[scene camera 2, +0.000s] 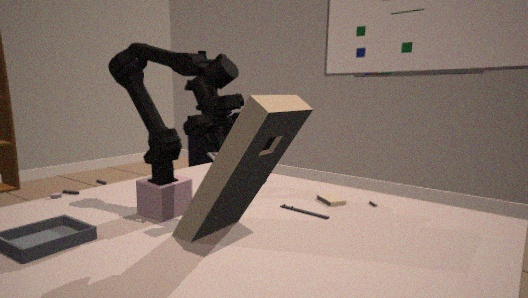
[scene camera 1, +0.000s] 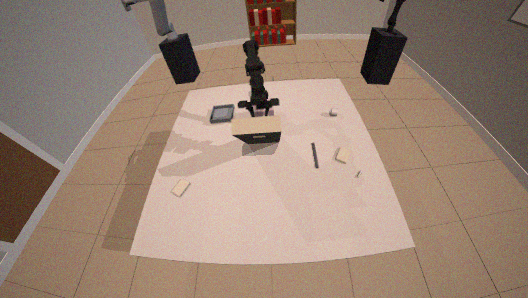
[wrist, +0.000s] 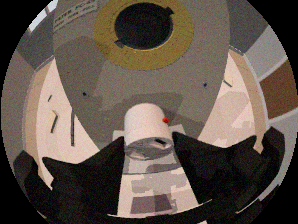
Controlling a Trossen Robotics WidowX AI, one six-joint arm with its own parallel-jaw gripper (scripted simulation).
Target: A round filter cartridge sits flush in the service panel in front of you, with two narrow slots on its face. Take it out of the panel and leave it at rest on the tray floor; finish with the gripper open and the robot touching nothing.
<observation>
round filter cartridge: wrist 147,137; not seen in scene camera 2 (hidden by a tan service panel); not seen in scene camera 1 (hidden by a tan service panel)
</observation>
